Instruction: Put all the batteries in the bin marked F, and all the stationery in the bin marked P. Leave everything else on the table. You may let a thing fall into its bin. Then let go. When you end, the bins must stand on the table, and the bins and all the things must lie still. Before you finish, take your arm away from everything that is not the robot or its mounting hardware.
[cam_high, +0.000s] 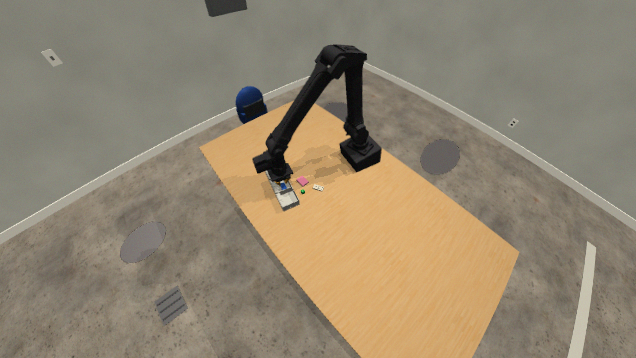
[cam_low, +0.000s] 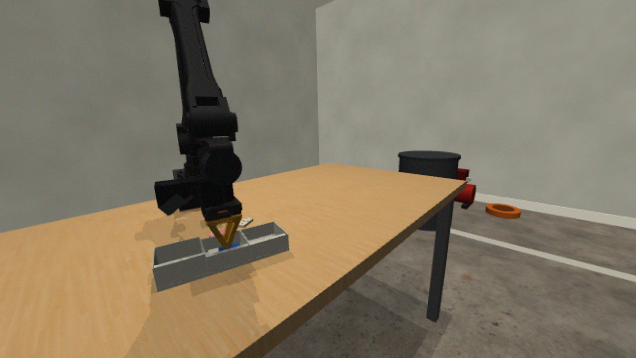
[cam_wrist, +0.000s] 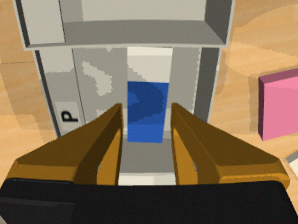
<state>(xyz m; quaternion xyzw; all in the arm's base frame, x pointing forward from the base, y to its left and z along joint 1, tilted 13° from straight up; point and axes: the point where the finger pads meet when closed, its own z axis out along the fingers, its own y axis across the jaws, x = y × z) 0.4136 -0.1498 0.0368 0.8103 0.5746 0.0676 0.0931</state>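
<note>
Right now my hand is 1 cm to the left of the bin rack, 1 cm short of it and 1 cm above it. Also, from my hand: blue-and-white eraser (2 cm below, 1 cm to the right); black battery (8 cm to the right, 3 cm behind, 2 cm below); pink eraser block (9 cm behind, 4 cm to the left, 3 cm below).
</note>
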